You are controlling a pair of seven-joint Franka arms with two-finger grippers.
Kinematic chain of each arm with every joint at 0, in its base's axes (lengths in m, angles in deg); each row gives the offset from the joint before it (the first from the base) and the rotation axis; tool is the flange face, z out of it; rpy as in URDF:
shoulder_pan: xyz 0 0 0.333 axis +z
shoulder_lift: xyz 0 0 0 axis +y
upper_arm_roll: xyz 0 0 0.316 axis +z
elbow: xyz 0.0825 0 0 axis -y
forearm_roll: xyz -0.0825 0 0.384 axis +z
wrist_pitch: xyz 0 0 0 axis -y
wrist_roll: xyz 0.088 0 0 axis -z
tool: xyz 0 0 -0.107 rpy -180 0 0
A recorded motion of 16 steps. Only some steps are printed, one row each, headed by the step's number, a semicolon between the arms.
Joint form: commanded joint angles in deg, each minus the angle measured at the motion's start. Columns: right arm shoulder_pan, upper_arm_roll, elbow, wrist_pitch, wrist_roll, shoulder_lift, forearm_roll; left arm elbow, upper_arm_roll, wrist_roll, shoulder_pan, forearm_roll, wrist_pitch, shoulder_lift.
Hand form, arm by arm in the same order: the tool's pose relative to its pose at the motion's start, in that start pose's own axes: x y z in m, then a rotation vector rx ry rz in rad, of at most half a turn. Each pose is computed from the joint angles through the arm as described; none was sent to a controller.
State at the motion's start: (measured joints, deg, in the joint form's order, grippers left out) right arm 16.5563 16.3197 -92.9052 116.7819 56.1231 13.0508 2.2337; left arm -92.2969 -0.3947 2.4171 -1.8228 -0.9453 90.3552 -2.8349
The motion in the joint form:
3: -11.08 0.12 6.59 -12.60 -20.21 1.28 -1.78; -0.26 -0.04 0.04 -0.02 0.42 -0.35 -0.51
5: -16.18 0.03 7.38 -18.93 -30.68 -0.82 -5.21; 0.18 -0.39 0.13 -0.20 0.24 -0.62 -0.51
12: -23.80 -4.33 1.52 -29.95 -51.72 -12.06 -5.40; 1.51 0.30 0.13 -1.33 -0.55 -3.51 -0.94
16: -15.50 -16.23 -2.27 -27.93 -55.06 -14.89 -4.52; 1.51 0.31 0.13 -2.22 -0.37 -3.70 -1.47
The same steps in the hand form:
3: 0.0970 0.0791 -0.0361 -0.1112 -0.0414 -0.1740; -0.0034 0.0000 -0.0021 0.0073 -0.0021 0.0018
5: 0.1257 0.1307 -0.0661 -0.2022 -0.0516 -0.2805; -0.0035 0.0055 -0.0053 0.0045 0.0009 0.0127
12: 0.1284 0.2494 -0.1410 -0.2888 -0.1503 -0.4298; -0.0107 0.0113 -0.0157 -0.0107 -0.0184 0.0214
16: 0.1319 0.2827 -0.1470 -0.2683 -0.1395 -0.4271; -0.0138 0.0192 -0.0202 -0.0075 -0.0129 0.0368

